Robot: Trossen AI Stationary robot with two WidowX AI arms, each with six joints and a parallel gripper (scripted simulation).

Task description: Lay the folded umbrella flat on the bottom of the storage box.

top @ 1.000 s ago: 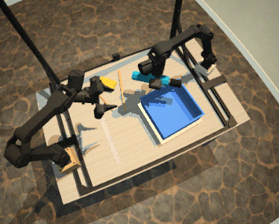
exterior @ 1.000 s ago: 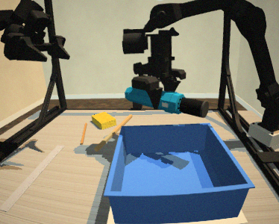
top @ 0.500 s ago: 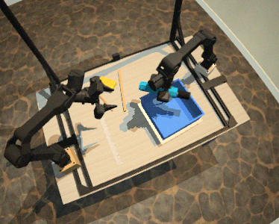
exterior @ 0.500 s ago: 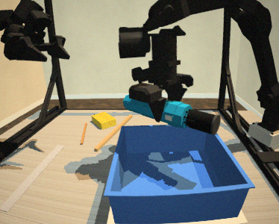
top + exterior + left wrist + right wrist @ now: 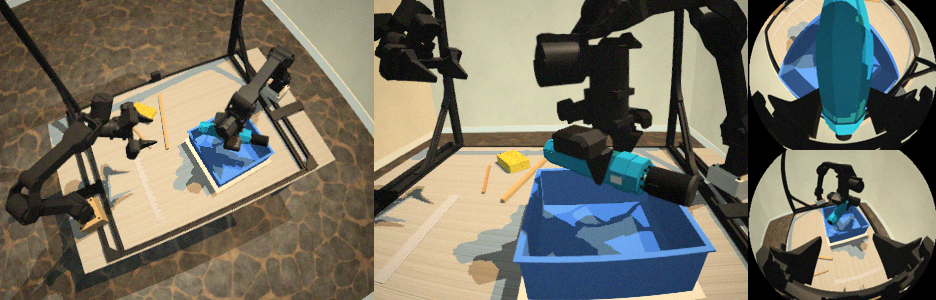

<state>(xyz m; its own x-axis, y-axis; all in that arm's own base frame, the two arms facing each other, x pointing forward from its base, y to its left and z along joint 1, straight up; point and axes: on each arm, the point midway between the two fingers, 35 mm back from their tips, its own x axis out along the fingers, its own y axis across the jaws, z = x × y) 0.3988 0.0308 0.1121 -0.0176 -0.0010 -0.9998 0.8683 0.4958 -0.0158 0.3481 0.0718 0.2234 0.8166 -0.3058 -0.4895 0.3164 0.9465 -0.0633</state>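
My left hand is 13 cm above the blue storage box. From my left hand the other things lie so: teal umbrella 1 cm below.
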